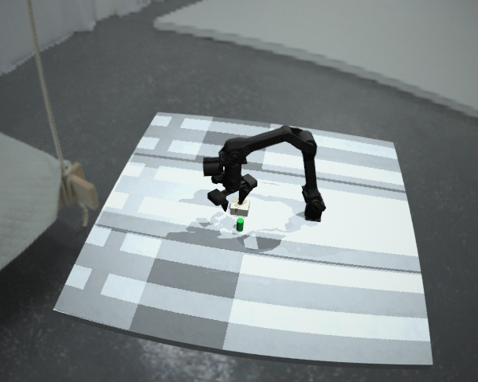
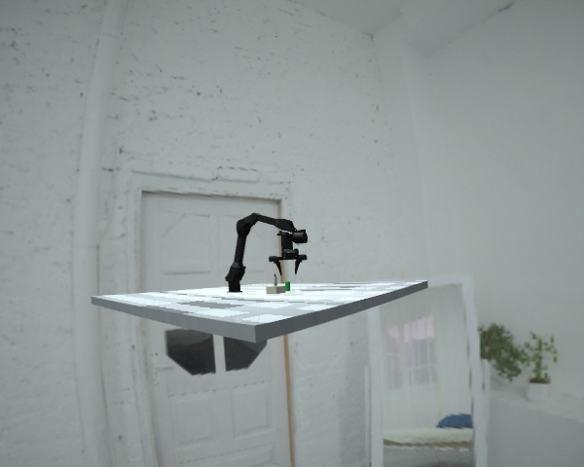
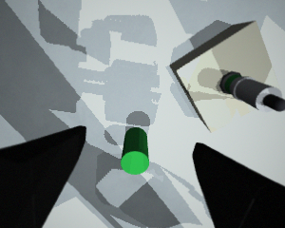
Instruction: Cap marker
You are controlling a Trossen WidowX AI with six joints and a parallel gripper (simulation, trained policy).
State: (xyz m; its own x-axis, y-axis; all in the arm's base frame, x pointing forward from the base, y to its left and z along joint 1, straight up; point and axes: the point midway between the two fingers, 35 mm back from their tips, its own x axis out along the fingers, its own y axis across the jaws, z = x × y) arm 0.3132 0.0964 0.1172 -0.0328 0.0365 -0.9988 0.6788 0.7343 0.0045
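My gripper tip is 3 cm past the green cap, 3 cm to the right of it and 6 cm above it. Also, from my gripper tip: holder block 2 cm behind, 8 cm to the right, 7 cm below.
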